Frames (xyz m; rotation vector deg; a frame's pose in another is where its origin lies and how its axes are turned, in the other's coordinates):
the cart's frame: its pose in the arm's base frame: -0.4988 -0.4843 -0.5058 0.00 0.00 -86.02
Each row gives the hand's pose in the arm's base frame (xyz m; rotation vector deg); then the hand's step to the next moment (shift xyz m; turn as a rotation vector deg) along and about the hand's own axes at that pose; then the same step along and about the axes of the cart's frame.
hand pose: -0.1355 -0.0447 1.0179 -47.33 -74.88 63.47
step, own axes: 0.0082 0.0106 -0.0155 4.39 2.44 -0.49
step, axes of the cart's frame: -0.0119 0.0139 -0.0093 -4.95 0.12 -0.98
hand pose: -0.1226 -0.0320 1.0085 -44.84 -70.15 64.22
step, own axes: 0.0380 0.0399 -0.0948 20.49 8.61 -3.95
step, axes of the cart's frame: -0.0519 0.0856 -0.0448 -22.28 2.75 -2.33
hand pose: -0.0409 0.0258 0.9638 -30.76 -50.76 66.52
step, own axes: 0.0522 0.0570 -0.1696 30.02 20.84 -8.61
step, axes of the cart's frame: -0.0724 0.1203 -0.1226 -35.75 2.02 -11.29
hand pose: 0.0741 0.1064 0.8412 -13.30 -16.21 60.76
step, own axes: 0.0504 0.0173 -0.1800 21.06 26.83 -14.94
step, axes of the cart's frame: -0.0383 0.0725 -0.1688 -30.84 -5.23 -20.21
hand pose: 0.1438 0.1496 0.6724 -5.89 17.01 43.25
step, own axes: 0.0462 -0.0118 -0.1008 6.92 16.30 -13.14
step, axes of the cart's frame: -0.0008 0.0170 -0.1102 -14.41 -8.46 -14.38
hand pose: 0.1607 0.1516 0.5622 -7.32 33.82 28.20
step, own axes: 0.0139 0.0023 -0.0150 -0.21 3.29 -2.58
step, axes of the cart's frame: -0.0038 0.0016 -0.0202 -2.35 -2.87 -1.94
